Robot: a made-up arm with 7 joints. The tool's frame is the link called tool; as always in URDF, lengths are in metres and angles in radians. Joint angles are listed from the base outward.
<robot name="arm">
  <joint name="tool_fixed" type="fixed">
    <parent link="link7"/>
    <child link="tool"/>
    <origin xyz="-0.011 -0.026 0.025" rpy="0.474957 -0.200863 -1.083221"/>
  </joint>
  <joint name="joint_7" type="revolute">
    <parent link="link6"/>
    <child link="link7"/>
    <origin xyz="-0.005 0.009 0.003" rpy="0 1.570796 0"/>
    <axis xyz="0 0 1"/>
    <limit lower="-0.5" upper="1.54"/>
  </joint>
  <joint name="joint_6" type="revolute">
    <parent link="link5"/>
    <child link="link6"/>
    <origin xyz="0.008 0.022 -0.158" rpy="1.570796 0 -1.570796"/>
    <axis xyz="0 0 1"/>
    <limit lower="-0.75" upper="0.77"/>
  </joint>
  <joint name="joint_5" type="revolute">
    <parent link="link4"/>
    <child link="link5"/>
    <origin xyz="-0.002 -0.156 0.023" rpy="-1.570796 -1.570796 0"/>
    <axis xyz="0 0 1"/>
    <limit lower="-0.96" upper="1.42"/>
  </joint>
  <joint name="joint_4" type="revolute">
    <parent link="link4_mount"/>
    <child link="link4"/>
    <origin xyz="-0.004 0.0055 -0.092" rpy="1.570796 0 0"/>
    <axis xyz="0 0 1"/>
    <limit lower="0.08" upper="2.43"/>
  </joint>
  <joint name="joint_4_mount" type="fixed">
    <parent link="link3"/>
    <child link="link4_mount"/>
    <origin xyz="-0.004 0.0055 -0.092" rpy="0 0 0"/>
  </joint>
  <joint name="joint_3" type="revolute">
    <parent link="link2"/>
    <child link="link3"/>
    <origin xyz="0.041 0.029 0.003" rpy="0 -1.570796 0"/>
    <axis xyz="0 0 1"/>
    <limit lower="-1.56" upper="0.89"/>
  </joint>
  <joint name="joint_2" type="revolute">
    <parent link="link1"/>
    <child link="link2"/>
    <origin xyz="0.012 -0.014 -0.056" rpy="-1.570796 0 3.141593"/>
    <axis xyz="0 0 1"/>
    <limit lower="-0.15" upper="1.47"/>
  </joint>
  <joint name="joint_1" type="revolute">
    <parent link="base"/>
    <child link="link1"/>
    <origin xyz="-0.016 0.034 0.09" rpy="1.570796 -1.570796 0"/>
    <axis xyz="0 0 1"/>
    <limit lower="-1.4" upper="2"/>
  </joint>
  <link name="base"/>
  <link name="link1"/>
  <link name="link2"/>
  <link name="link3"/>
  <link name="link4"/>
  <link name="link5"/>
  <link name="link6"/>
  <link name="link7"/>
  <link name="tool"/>
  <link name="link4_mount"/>
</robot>
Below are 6 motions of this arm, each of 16 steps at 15 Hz.
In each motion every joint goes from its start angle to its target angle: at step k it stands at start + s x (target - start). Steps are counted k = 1, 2, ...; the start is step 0. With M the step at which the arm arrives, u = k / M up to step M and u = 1 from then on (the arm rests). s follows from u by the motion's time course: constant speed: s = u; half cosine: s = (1 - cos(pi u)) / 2; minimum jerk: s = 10 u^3 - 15 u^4 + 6 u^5.
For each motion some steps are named. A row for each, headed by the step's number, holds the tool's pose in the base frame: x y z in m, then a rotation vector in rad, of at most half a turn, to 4 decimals.
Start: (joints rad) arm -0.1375 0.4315 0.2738 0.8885 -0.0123 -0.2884 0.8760
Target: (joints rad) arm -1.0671 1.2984 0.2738 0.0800 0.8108 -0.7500 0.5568
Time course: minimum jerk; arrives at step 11
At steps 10, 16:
10: -0.0829 0.6418 -0.0120 -1.4793 0.4578 1.5565
16: -0.0820 0.6426 -0.0087 -1.4706 0.4525 1.5548

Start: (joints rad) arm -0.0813 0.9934 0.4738 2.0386 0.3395 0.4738 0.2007
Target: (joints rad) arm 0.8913 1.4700 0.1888 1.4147 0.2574 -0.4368 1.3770
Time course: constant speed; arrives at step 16
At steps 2, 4, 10, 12, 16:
2: 0.2708 0.2503 0.1822 -1.7475 0.5602 0.1247
4: 0.2731 0.2604 0.2109 -1.6107 0.6191 0.0454
10: 0.2471 0.3009 0.3004 -1.1581 0.6977 -0.0095
12: 0.2266 0.3182 0.3283 -1.0133 0.6963 0.0308
16: 0.1671 0.3583 0.3752 -0.7615 0.6656 0.1871

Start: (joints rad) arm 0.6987 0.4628 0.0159 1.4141 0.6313 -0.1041 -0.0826
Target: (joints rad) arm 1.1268 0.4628 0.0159 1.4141 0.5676 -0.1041 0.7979
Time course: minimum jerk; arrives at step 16
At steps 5, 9, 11, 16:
5: 0.3829 0.2389 0.1668 -2.4220 0.4427 -0.9034
9: 0.3620 0.2284 0.2423 -1.9868 0.7260 -1.1137
11: 0.3468 0.2234 0.2747 -1.7645 0.8251 -1.1684
16: 0.3307 0.2190 0.3014 -1.5641 0.8957 -1.1941

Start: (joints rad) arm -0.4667 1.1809 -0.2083 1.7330 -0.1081 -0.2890 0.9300
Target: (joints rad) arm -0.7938 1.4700 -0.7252 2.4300 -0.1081 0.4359 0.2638
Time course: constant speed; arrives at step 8
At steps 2, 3, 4, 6, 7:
2: 0.1765 0.1681 -0.1650 -0.5856 2.0088 0.5696
3: 0.1504 0.1454 -0.1634 -0.5913 2.0277 0.5927
4: 0.1233 0.1246 -0.1582 -0.5972 2.0458 0.6186
6: 0.0701 0.0896 -0.1362 -0.6076 2.0789 0.6796
7: 0.0460 0.0753 -0.1196 -0.6113 2.0933 0.7149

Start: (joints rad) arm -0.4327 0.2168 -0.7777 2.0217 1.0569 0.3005 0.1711
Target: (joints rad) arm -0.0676 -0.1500 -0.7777 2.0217 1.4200 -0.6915 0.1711
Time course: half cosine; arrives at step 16
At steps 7, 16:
7: 0.1729 -0.0867 -0.0504 1.7401 -1.3896 0.4176
16: 0.2156 -0.0959 0.0365 1.6042 -0.6903 0.9713

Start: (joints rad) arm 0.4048 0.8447 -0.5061 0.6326 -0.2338 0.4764 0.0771
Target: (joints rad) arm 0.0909 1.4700 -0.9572 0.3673 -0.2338 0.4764 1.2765
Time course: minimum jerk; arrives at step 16
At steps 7, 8, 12, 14, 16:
7: 0.1813 0.5011 -0.1591 -0.9229 0.7017 2.1484
8: 0.1504 0.5255 -0.1434 -0.8307 0.7629 2.3136
12: 0.0554 0.5897 -0.0506 -0.5627 0.8215 2.9144
14: 0.0385 0.5986 -0.0230 0.5023 -0.7688 -2.9474
16: 0.0357 0.6000 -0.0177 0.4889 -0.7523 -2.9317

